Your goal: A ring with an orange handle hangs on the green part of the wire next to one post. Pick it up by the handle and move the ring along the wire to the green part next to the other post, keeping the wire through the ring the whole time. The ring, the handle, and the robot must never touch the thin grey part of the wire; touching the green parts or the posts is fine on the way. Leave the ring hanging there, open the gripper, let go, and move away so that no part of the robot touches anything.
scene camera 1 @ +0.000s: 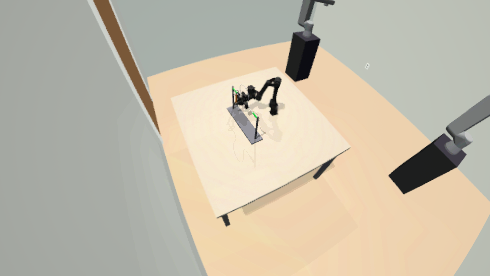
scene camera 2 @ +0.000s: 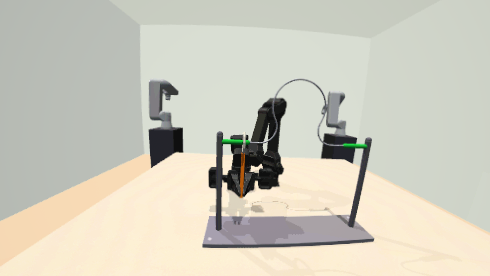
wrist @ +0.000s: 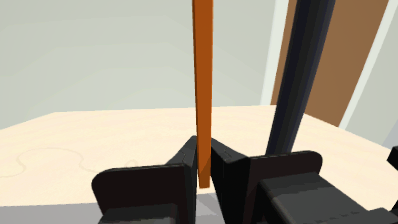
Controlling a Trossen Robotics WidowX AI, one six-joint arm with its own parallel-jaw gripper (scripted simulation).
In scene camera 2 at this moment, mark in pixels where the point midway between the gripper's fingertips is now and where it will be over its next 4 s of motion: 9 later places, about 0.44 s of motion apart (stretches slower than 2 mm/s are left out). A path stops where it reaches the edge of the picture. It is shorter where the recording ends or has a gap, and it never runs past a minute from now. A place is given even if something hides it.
My gripper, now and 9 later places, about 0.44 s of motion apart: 241, 195; 247, 195; 253, 195; 264, 195; 281, 192; 294, 185; 304, 174; 310, 157; 314, 140; 316, 124
